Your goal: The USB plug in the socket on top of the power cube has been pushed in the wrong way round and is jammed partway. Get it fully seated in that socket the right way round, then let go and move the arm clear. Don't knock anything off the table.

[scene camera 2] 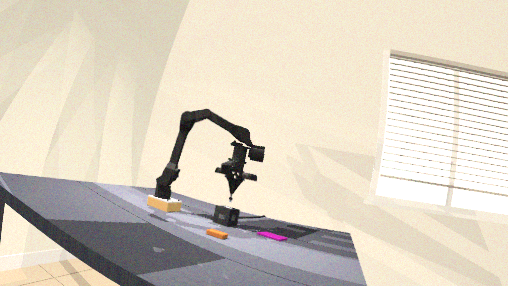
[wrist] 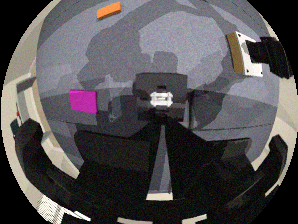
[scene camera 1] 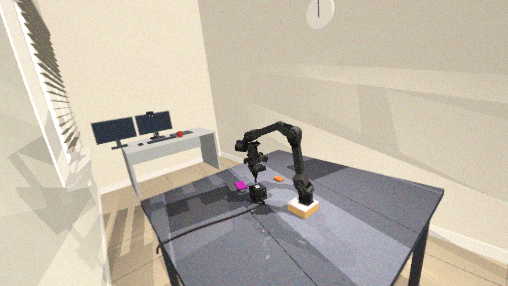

Note:
My gripper carries a USB plug. I also see a black power cube.
My gripper shows as well in the wrist view.

